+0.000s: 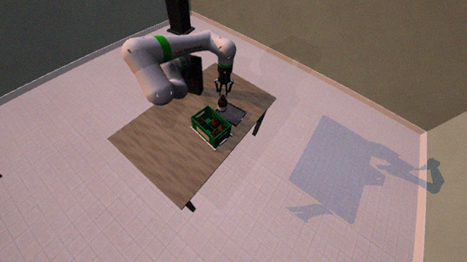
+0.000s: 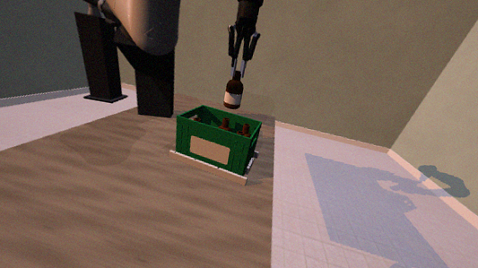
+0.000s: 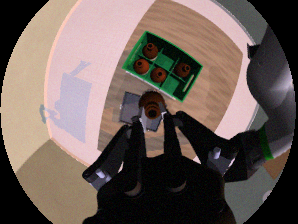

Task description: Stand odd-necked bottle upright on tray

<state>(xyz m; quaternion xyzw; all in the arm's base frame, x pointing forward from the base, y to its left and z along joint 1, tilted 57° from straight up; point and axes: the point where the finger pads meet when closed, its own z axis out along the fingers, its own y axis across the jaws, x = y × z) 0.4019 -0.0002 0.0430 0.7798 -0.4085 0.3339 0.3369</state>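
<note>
My hand is 90 mm above the brown bottle. Round my hand: dark tray 340 mm below, 130 mm to the left, 30 mm ahead; green crate 270 mm below, 140 mm to the right, 20 mm behind.
</note>
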